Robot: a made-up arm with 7 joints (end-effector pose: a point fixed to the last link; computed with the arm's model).
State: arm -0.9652 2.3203 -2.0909 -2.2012 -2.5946 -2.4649 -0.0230
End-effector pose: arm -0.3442 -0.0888 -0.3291 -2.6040 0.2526 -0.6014
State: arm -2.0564 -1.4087 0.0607 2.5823 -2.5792 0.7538 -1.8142
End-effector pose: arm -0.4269 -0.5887 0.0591 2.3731 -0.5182 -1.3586
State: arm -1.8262 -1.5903 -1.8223 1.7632 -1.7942 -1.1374 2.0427
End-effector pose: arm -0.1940 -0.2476 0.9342 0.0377 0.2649 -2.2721
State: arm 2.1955 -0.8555 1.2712 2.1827 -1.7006 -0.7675 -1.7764
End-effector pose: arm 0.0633 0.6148 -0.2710 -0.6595 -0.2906 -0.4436
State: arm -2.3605 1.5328 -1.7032 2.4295 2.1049 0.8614 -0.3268
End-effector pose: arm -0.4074 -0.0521 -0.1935 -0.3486 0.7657 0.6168
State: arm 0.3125 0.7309 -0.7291 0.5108 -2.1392 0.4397 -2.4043
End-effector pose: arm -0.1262 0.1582 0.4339 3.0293 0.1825 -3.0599
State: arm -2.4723 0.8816 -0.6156 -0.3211 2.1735 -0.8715 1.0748
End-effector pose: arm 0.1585 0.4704 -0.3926 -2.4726 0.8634 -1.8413
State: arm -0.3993 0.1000 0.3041 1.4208 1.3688 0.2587 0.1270
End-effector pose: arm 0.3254 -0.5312 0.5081 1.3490 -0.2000 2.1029
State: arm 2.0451 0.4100 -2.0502 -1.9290 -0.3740 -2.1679 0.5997
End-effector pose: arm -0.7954 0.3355 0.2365 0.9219 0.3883 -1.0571
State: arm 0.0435 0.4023 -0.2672 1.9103 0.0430 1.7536 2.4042
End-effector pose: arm -0.1834 -0.9297 0.7613 -1.2010 -0.5760 3.1033
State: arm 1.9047 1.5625 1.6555 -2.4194 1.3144 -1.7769 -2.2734
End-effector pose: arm 0.0359 0.6593 0.4473 2.2684 0.5545 -1.2739
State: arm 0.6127 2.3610 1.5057 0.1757 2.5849 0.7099 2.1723
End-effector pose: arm -0.0217 -0.0052 1.0353 -0.1392 0.6630 2.1762
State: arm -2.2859 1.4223 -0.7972 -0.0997 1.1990 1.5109 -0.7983
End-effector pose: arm -0.3181 -0.0519 -0.2899 -2.9854 -1.0387 -1.3230
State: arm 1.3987 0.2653 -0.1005 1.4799 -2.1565 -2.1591 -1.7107
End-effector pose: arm -0.2551 0.3201 0.6960 1.2594 0.4516 -0.0554
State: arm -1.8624 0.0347 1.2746 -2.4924 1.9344 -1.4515 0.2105
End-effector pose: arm 0.5572 -0.8095 -0.4051 2.4631 0.2226 1.8532
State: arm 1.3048 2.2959 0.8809 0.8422 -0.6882 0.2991 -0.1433
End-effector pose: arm 0.2006 -0.1748 0.5951 0.3934 0.5908 0.6890
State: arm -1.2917 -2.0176 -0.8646 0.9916 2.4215 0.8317 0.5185
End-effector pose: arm 0.0142 -0.2494 0.5388 1.3126 0.6807 1.8892
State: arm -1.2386 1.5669 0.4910 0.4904 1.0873 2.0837 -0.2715
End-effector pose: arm -0.0059 -0.3124 0.1600 -0.6995 -0.4145 1.9449
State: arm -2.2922 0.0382 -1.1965 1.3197 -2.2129 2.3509 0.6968
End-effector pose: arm -0.4774 -0.8631 -0.2592 1.5356 -1.2407 -0.2882
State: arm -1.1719 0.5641 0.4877 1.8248 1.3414 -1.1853 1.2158
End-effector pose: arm 0.0700 -0.1420 -0.4183 -2.1759 -0.8877 0.3068
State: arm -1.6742 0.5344 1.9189 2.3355 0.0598 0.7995 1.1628
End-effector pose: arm 0.6354 -0.7696 0.3450 0.7357 0.8673 1.0857
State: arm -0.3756 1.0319 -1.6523 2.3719 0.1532 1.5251 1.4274
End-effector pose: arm -0.9408 -0.3590 0.7057 1.1208 -0.9729 -1.4530
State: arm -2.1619 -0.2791 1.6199 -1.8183 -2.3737 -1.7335 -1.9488
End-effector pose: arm 0.3833 -0.6472 0.1610 2.0823 1.1251 1.7199
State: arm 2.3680 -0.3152 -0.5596 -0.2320 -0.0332 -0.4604 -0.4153
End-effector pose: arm -0.5469 0.3702 -0.2863 -3.1405 0.3904 0.8123
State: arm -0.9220 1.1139 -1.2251 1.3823 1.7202 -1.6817 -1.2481
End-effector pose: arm -0.6461 -0.7090 0.2938 3.0190 1.2025 0.8818
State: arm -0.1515 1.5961 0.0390 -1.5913 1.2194 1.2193 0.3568
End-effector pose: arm -0.1877 -0.6191 0.2424 0.9205 -0.3360 -0.2122
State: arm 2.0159 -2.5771 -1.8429 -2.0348 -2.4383 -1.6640 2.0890
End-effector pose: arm -0.1233 0.2797 -0.1955 -2.5936 -1.1466 0.7333
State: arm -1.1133 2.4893 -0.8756 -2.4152 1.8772 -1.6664 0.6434
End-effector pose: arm -0.6870 0.2254 -0.3093 2.2444 -0.4579 -2.1717
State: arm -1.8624 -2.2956 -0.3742 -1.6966 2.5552 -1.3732 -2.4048
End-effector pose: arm 0.1130 -0.4432 0.3089 -2.5871 0.4639 2.8138
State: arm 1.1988 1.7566 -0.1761 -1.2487 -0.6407 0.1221 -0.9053
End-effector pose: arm -0.1741 0.1678 0.5361 0.2473 -0.2676 -1.3002
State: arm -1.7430 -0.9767 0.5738 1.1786 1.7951 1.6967 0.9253
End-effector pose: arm 0.0387 -0.1997 0.0946 1.4888 0.7813 -2.9322
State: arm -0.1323 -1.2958 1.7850 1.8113 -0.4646 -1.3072 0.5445
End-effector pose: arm 0.2819 0.7816 0.6712 2.3128 1.4708 -2.3978
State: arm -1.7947 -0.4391 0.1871 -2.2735 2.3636 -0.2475 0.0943
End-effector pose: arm -0.3498 -0.7742 -0.2603 -2.0127 -0.5871 1.4161
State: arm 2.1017 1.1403 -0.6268 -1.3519 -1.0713 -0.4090 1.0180
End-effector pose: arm -0.3969 0.0925 -0.0458 -2.4965 -0.7602 2.9366
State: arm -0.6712 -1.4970 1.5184 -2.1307 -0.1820 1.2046 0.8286
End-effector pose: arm 0.6422 -0.0650 0.6222 0.9664 -0.0977 1.4738
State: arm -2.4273 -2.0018 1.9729 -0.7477 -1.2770 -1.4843 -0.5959
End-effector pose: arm -0.1842 -0.0534 0.0861 1.4100 -0.4599 -1.1888
